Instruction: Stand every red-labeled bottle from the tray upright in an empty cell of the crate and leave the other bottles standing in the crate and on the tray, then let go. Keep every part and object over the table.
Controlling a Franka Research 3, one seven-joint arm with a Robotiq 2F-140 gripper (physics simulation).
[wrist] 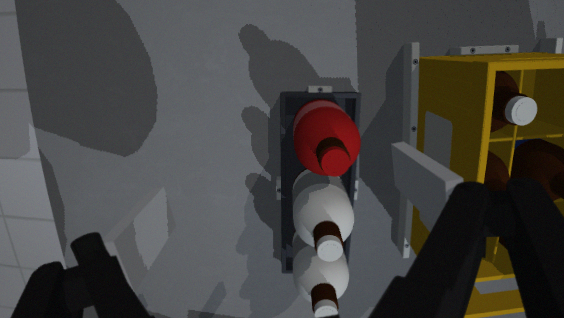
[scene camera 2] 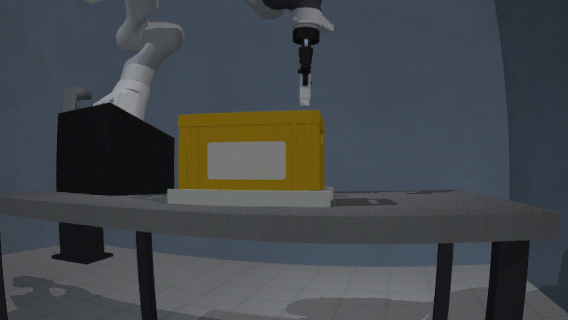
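Note:
In the wrist view, a red-labeled bottle (wrist: 325, 125) with a red cap stands at the upper end of the dark tray (wrist: 283, 210). Two white-labeled bottles (wrist: 320, 210) (wrist: 322, 270) with white caps stand below it in the row. The yellow crate (scene camera 2: 250, 119) (wrist: 452, 85) is to the right in the wrist view. It holds a white-capped brown bottle (wrist: 521, 111) in an upper cell and a brown bottle (wrist: 537, 162) lower down; fingers and the frame edge hide other cells. My gripper (scene camera 2: 305, 103) (wrist: 279, 186) is open and empty, above the bottles. The tray does not show in scene camera 2.
White rails (scene camera 2: 250, 197) (wrist: 414, 95) run around the crate's foot on the grey table (scene camera 2: 425, 227) (wrist: 200, 150). Small brackets (wrist: 320, 89) sit against the tray's sides. In the wrist view the table's edge is at the left, with floor tiles beyond. A black block (scene camera 2: 110, 150) stands left of the crate in scene camera 2.

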